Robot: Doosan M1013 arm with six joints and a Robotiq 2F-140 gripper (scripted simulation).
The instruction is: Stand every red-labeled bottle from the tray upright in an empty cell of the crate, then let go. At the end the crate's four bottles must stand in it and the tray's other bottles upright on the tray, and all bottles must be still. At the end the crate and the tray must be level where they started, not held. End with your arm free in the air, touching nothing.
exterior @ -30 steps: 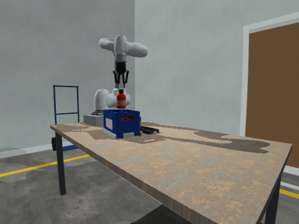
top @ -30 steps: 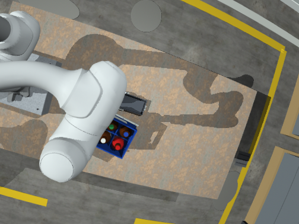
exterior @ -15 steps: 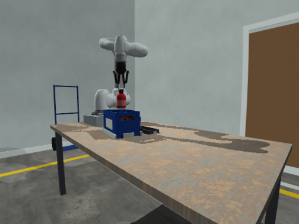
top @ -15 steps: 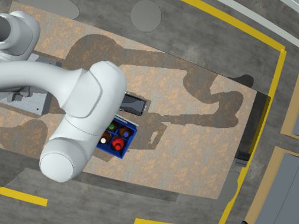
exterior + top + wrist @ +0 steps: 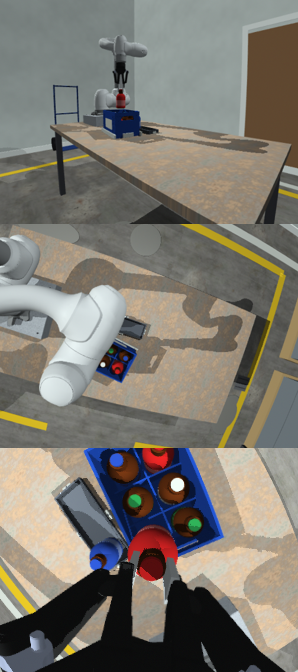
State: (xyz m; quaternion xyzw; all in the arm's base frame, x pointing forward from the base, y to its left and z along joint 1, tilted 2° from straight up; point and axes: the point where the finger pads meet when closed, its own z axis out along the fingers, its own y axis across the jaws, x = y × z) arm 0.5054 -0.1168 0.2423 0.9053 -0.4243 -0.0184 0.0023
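Now: the red-labeled bottle 9 cm below my hand. From my hand the other things lie so: red bottle: 15 cm ahead, 13 cm to the right, 26 cm below; then blue-capped bottle: 4 cm ahead, 13 cm to the left, 27 cm below; then blue crate: 7 cm ahead, 7 cm to the right, 27 cm below.
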